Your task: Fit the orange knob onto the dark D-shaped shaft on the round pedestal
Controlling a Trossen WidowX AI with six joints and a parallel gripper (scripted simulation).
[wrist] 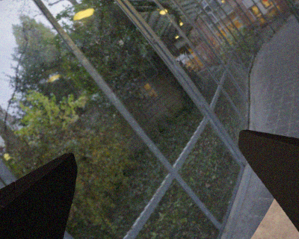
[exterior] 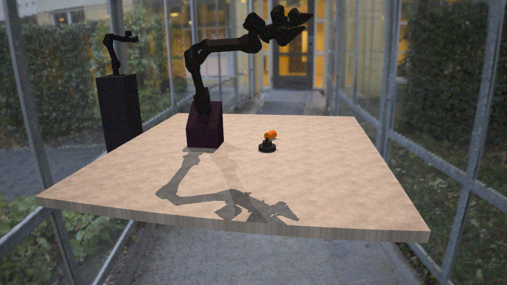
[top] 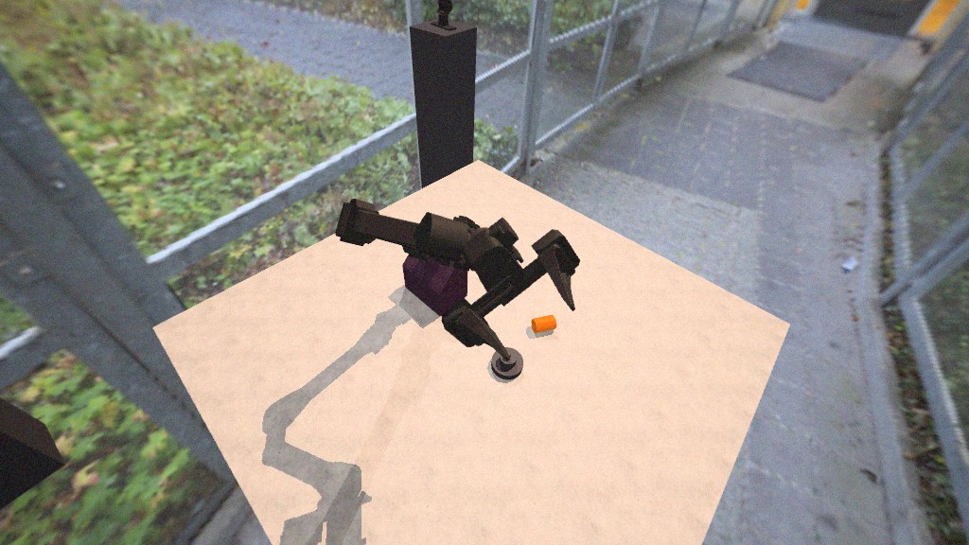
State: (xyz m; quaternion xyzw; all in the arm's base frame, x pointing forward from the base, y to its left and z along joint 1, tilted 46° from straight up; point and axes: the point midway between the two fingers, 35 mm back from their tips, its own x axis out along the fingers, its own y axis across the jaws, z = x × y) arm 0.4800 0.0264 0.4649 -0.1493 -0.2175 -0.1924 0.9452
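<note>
Right now the orange knob is 14 cm behind my gripper tip, 41 cm to the left of it and 55 cm below it. Also, from my gripper tip: pedestal: 16 cm behind, 25 cm to the left, 54 cm below.
</note>
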